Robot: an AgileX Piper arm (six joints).
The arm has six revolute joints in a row. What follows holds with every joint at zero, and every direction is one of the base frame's. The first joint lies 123 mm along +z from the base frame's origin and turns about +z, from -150 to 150 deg. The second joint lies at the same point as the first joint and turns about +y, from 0 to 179.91 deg. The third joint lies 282.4 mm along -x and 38.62 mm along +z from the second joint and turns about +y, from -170 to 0 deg. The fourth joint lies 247.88 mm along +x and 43.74 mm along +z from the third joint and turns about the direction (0.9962, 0, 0.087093), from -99.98 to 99.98 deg. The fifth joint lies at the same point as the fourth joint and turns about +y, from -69.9 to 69.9 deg. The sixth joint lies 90.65 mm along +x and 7.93 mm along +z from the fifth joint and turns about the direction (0.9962, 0, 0.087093), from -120 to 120 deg. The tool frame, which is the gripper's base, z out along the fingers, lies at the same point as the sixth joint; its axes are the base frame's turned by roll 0, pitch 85 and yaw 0 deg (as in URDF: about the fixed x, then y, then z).
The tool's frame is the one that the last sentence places.
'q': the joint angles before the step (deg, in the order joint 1, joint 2, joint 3, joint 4, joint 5, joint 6). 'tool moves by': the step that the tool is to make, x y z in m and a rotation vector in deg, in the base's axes. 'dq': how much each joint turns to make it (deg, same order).
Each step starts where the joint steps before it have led.
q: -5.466, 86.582, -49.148, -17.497, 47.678, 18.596
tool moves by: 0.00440, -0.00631, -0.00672, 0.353, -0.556, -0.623
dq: -1.443, 1.560, 0.001, 0.129, -2.253, -0.341
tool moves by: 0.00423, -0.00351, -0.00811, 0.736, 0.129, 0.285
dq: -0.935, 1.776, -0.002, 0.799, -1.895, -1.277
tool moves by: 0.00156, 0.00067, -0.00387, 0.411, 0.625, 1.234
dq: -0.001, 0.797, 0.001, 0.704, -0.449, -1.612
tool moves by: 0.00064, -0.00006, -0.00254, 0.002, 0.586, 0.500
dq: -0.001, 0.532, 0.000, 0.016, -0.049, -0.519
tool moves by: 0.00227, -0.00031, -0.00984, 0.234, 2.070, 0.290
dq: 0.001, 2.098, -0.069, -0.001, -0.002, -0.298
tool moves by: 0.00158, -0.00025, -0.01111, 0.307, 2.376, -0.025
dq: 0.001, 2.285, 0.000, 0.000, 0.115, 0.002
